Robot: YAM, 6 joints.
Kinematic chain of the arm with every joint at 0, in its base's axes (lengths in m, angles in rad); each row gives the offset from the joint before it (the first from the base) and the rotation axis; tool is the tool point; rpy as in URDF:
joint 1: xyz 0 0 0.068 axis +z
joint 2: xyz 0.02 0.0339 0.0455 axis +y
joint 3: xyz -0.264 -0.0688 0 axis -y
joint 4: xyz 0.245 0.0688 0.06 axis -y
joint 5: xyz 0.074 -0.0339 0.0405 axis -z
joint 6: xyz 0.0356 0 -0.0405 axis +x
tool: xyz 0 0 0 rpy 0 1.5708 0
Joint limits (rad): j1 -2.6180..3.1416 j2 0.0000..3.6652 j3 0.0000..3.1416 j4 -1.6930..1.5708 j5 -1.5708..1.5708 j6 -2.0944..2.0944
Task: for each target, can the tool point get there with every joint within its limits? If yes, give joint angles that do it. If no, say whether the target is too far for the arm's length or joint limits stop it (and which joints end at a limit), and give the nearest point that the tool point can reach.
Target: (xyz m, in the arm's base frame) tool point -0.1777 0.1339 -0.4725
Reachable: no: joint limits stop it (at a limit: joint 2) | nearest point -0.1820 0.1371 -0.3797 | short by 0.093 m
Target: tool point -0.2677 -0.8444 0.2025
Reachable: no: too far | nearest point -0.1942 -0.6125 0.1775 | short by 0.245 m
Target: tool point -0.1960 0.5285 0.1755
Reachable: yes | joints 1.8653 2.6159 1.9904 0.9188 -1.2823 0.4494
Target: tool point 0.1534 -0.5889 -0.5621
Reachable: no: too far | nearest point 0.1130 -0.4339 -0.3202 | short by 0.290 m
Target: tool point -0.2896 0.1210 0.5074
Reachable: yes | joints -0.4796 0.3499 2.2208 -0.7773 0.8295 0.3902
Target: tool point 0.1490 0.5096 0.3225
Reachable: yes | joints 1.3045 2.2240 2.1359 -0.2788 0.2736 -1.4355
